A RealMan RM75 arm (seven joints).
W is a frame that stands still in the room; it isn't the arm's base.
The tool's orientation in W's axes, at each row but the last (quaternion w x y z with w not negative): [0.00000 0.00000 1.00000 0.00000]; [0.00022 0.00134 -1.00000 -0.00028]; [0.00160 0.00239 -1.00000 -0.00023]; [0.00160 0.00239 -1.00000 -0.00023]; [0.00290 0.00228 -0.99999 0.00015]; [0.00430 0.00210 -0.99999 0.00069]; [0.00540 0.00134 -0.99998 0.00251]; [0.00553 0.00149 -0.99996 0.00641]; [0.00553 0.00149 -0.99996 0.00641]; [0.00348 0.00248 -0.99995 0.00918]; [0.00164 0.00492 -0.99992 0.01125]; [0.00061 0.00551 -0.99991 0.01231]
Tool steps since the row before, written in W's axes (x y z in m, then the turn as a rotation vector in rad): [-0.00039 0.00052 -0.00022 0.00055 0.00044 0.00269]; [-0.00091 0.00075 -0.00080 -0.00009 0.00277 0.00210]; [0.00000 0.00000 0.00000 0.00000 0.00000 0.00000]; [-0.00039 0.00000 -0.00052 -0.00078 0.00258 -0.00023]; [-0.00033 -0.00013 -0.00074 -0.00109 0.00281 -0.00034]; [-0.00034 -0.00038 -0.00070 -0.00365 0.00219 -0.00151]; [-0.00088 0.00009 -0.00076 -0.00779 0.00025 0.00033]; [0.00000 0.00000 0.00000 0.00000 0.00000 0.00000]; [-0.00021 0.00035 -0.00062 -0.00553 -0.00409 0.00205]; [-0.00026 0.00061 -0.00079 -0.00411 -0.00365 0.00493]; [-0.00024 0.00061 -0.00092 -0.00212 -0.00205 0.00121]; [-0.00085 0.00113 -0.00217 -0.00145 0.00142 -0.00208]
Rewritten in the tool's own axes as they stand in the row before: [0.00039 0.00052 0.00022 -0.00055 0.00044 -0.00269]; [0.00091 0.00075 0.00080 0.00008 0.00277 -0.00210]; [0.00000 0.00000 0.00000 0.00000 0.00000 0.00000]; [0.00039 0.00000 0.00052 0.00077 0.00258 0.00023]; [0.00033 -0.00013 0.00074 0.00108 0.00282 0.00035]; [0.00034 -0.00038 0.00070 0.00363 0.00221 0.00154]; [0.00087 0.00010 0.00077 0.00779 0.00027 -0.00025]; [0.00000 0.00000 0.00000 0.00000 0.00000 0.00000]; [0.00020 0.00036 0.00062 0.00556 -0.00410 -0.00194]; [0.00025 0.00063 0.00078 0.00416 -0.00372 -0.00483]; [0.00023 0.00063 0.00091 0.00214 -0.00206 -0.00116]; [0.00083 0.00119 0.00214 0.00143 0.00149 0.00205]
